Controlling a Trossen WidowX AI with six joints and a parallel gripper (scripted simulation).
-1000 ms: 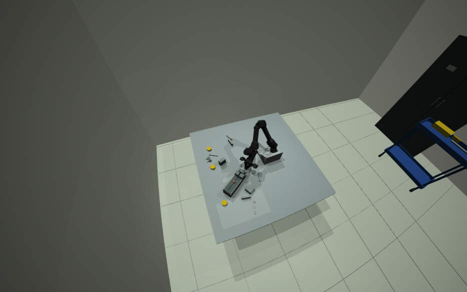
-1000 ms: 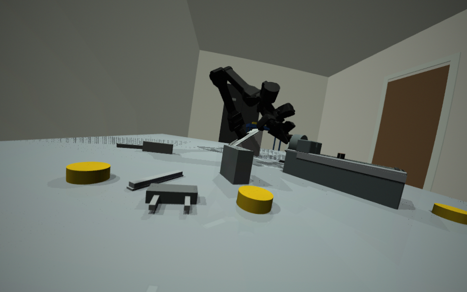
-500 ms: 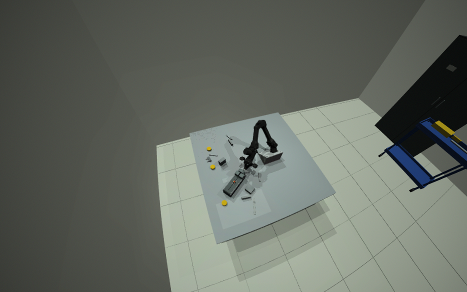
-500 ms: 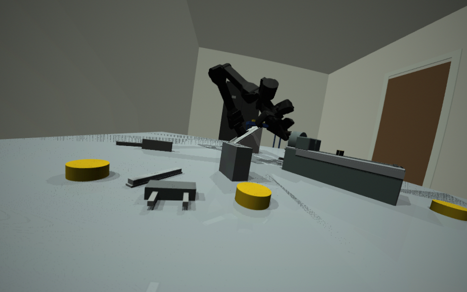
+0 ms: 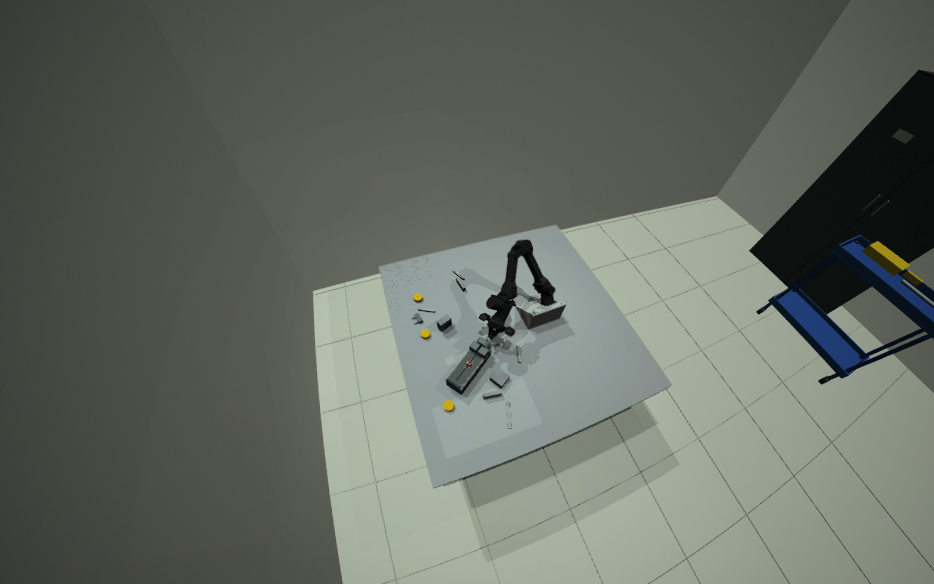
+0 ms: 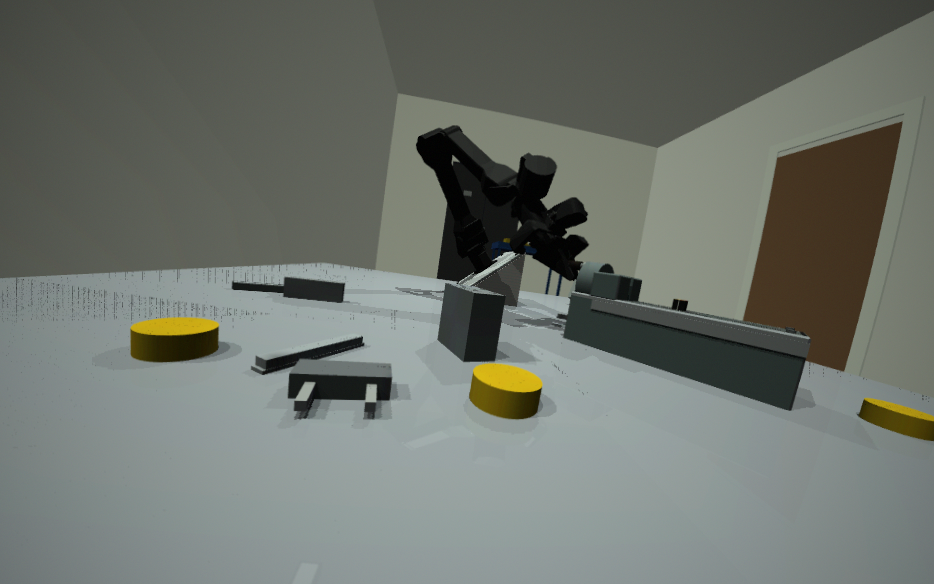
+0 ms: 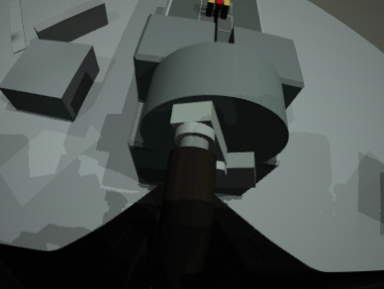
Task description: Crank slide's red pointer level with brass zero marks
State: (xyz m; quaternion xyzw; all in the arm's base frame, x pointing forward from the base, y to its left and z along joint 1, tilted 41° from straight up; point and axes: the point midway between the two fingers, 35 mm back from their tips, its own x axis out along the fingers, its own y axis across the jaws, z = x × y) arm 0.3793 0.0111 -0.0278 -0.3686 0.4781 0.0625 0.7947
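My gripper tip is now 10 mm past the dark crank handle, 10 mm to the left of it and 20 mm below it. Round my gripper tip: bracket: 260 mm ahead, 330 mm to the right, 80 mm below; red pointer: 150 mm ahead, 60 mm to the left, 10 mm below.
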